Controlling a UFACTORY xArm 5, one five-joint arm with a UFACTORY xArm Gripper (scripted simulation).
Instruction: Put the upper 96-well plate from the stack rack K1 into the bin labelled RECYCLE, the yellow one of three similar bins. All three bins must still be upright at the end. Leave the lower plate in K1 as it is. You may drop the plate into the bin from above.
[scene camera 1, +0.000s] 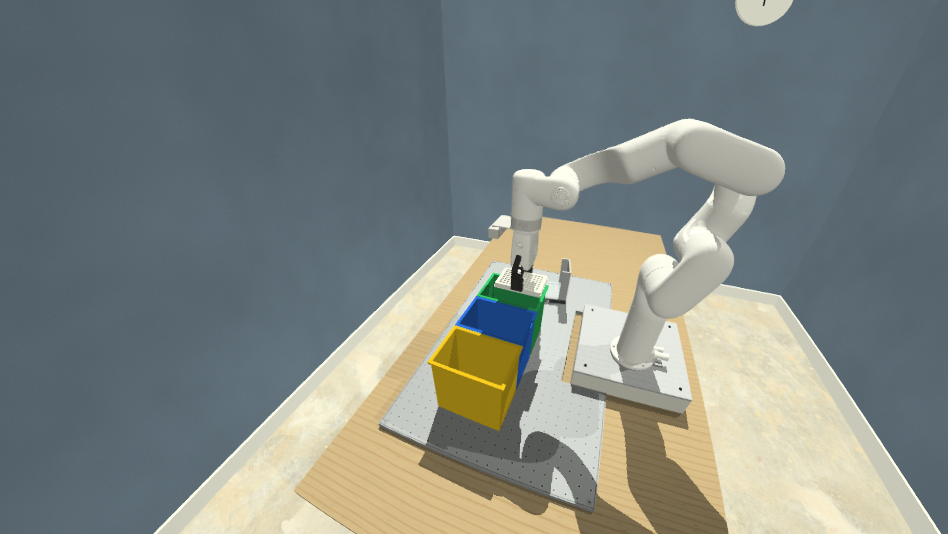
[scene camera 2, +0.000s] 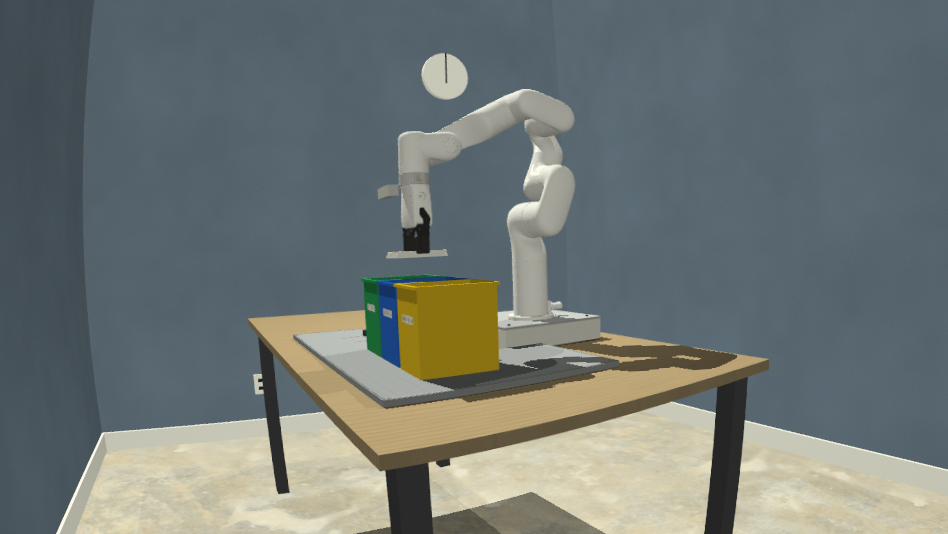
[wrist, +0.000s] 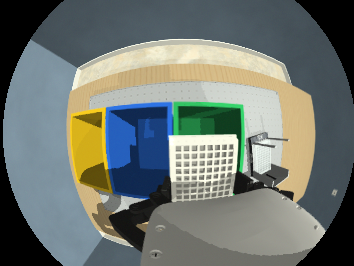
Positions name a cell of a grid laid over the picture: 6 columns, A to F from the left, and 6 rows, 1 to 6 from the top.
A blue bin shows in scene camera 1 (D4), in scene camera 2 (C4) and in the wrist view (C4). A green bin shows in scene camera 1 (D4), in scene camera 2 (C4) and in the wrist view (D3).
